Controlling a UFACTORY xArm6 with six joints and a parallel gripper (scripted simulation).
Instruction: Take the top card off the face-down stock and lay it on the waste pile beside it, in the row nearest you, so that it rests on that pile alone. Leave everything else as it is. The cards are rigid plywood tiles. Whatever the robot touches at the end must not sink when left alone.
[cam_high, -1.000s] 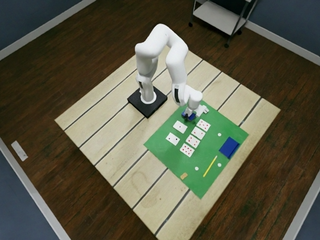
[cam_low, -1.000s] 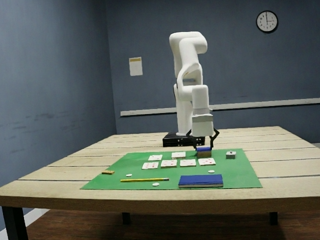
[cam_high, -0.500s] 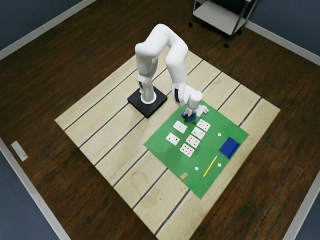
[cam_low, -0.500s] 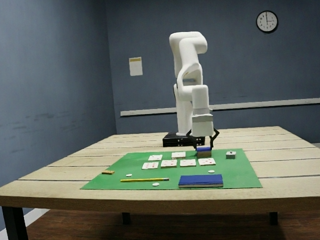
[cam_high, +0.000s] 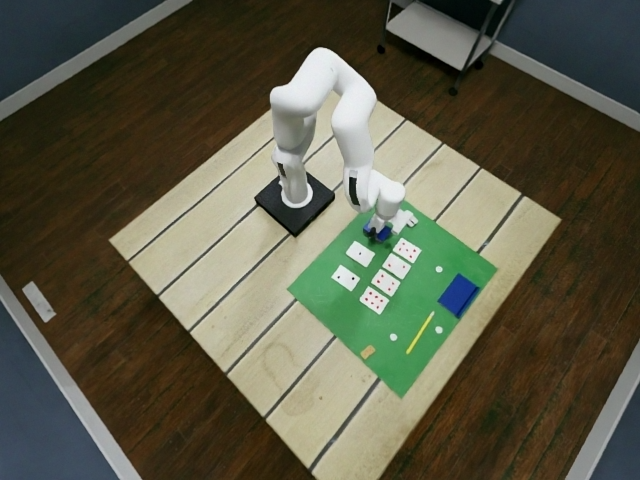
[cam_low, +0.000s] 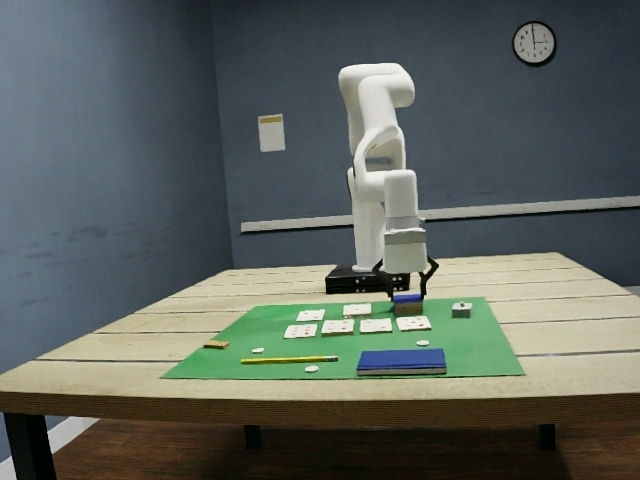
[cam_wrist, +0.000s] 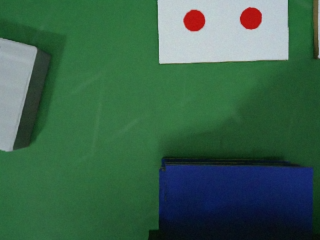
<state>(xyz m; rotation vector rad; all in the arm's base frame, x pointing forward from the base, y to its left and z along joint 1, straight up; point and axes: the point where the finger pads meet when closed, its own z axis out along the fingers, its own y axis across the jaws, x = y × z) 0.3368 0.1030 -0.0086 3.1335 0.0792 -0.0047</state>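
Now: the face-up card 30 mm ahead of my hand, 230 mm to the right of it and 40 mm below it. The rest, counted from my hand: yellow pencil (350 mm ahead, 210 mm to the right, 40 mm below); green mat (160 mm ahead, 110 mm to the right, 50 mm below); grey block (70 mm ahead, 120 mm to the left, 20 mm below).
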